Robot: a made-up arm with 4 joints.
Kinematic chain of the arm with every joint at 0, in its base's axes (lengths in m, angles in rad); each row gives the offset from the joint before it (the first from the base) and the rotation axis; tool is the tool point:
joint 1: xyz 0 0 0.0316 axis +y
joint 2: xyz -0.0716 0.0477 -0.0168 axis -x
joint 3: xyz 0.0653 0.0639 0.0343 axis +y
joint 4: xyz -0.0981 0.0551 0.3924 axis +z
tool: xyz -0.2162 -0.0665 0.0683
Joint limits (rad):
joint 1: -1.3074..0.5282
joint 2: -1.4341..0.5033
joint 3: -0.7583..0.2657
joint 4: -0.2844..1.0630
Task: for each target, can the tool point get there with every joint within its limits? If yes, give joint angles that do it. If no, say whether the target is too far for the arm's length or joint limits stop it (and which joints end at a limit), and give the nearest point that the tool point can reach.
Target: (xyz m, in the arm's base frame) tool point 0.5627 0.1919 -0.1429
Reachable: no: joint limits stop it (at a limit: joint 1, joint 2, joint 3, joint 4) | nearest point 0.2227 0.2075 0.4636 | short by 0.695 m
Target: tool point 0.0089 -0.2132 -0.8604
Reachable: no: too far | nearest point -0.1052 -0.1455 -0.4705 | short by 0.412 m
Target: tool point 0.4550 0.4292 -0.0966
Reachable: no: joint limits stop it (at a limit: joint 1, joint 2, joint 3, joint 4) | nearest point 0.2227 0.2075 0.4636 | short by 0.646 m
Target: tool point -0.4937 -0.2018 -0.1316
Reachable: yes | joints -0.5668 -1.2152 -0.5090 0.0192
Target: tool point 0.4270 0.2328 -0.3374
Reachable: no: joint limits stop it (at a limit: joint 1, joint 2, joint 3, joint 4) | nearest point -0.1986 0.2195 -0.4934 | short by 0.645 m
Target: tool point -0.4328 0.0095 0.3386
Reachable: yes | joints -0.4746 0.0748 -0.0510 0.7282
